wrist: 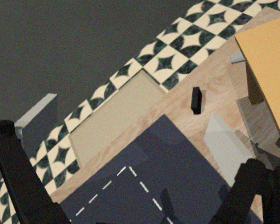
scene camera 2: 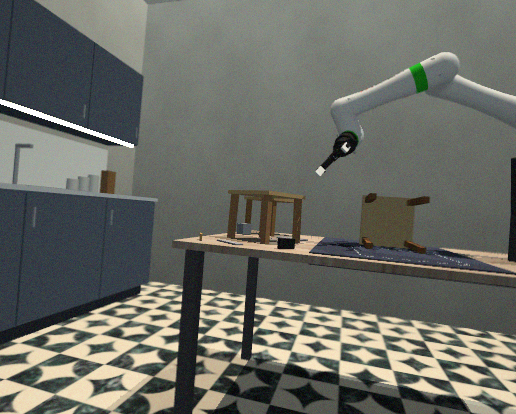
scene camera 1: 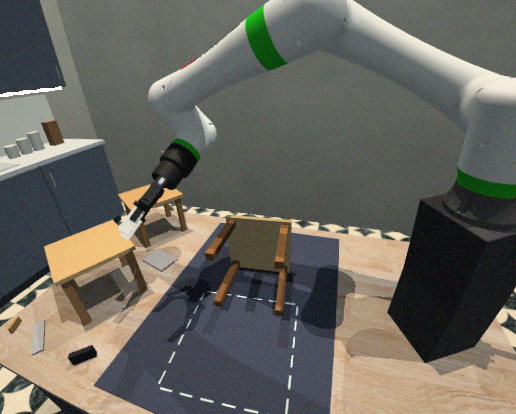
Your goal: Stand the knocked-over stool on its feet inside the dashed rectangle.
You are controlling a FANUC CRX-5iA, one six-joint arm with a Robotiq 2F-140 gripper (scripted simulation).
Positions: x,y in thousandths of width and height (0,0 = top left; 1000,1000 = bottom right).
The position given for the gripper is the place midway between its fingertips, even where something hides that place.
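Scene camera 1 shows the gripper (scene camera 1: 239,569) together with a stool (scene camera 1: 503,588) and a dark mat (scene camera 1: 470,847). In scene camera 2 there is the stool (scene camera 2: 753,535) again. The wrist view takes in the gripper (wrist: 480,525) and the mat (wrist: 634,788), while the stool is out of frame in the wrist view.
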